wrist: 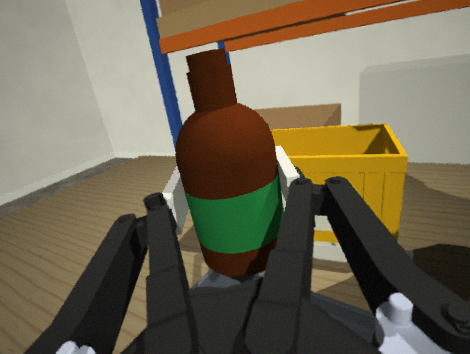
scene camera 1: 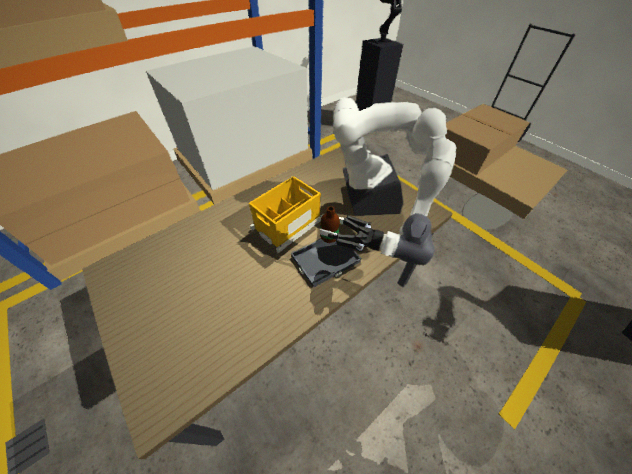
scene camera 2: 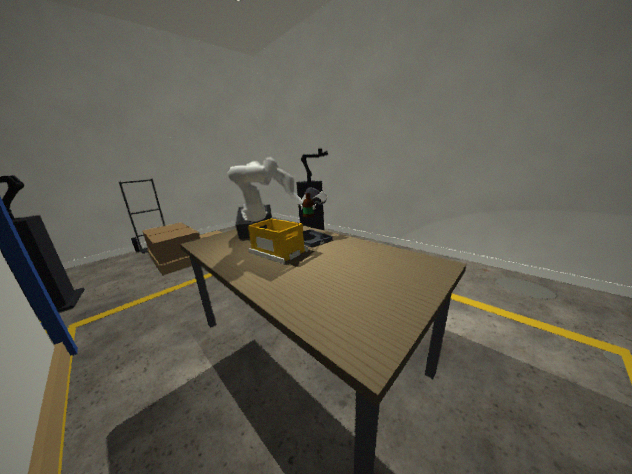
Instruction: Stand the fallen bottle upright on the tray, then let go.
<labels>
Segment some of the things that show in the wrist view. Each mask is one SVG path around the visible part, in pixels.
My gripper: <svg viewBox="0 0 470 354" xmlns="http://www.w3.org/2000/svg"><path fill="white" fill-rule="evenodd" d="M470 304L417 267L346 178L335 176L327 178L323 185L312 184L311 179L305 178L301 170L293 166L283 148L275 146L281 191L286 201L286 206L276 247L270 251L263 278L247 280L228 288L189 288L177 235L182 234L189 206L178 166L176 166L163 193L153 193L143 199L147 215L136 218L135 214L124 214L114 222L51 325L23 354L112 354L147 250L149 250L150 273L146 277L147 327L120 354L470 354ZM315 215L327 216L376 319L375 336L380 345L378 349L310 302L314 227L316 227Z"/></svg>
A brown bottle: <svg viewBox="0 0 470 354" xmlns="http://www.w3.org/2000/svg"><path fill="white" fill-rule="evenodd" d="M215 49L186 56L189 72L186 74L195 112L186 119L178 133L175 157L196 234L207 266L222 275L243 277L265 271L270 251L276 247L284 209L272 132L266 121L256 111L246 105L237 103L231 64L227 64L225 49Z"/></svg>
</labels>
